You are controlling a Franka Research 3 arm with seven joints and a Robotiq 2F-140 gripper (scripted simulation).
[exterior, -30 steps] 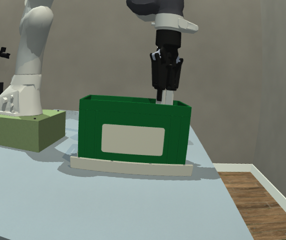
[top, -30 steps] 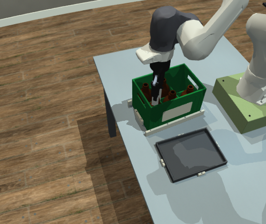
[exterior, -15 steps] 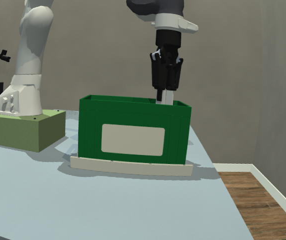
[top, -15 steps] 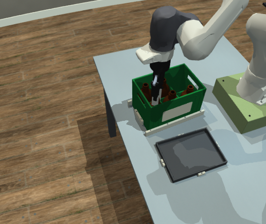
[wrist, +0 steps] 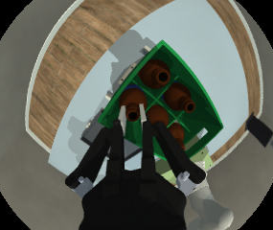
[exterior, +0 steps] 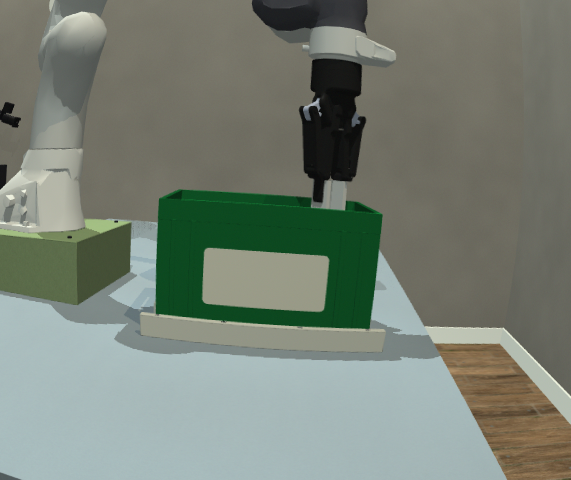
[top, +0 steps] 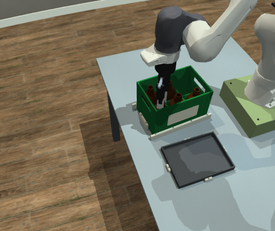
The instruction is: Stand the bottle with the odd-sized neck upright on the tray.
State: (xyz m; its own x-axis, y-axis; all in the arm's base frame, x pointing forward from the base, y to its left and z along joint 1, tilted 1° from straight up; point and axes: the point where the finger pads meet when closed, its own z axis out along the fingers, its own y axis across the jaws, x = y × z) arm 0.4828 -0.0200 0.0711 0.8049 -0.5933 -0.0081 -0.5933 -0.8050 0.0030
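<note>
My gripper is now 90 mm above the green crate, 80 mm past it and 60 mm to the left of it. From my hand the other things lie so: dark tray: 210 mm to the left, 160 mm below, 100 mm behind; then bottle: 100 mm to the right, 90 mm below, 70 mm behind.
</note>
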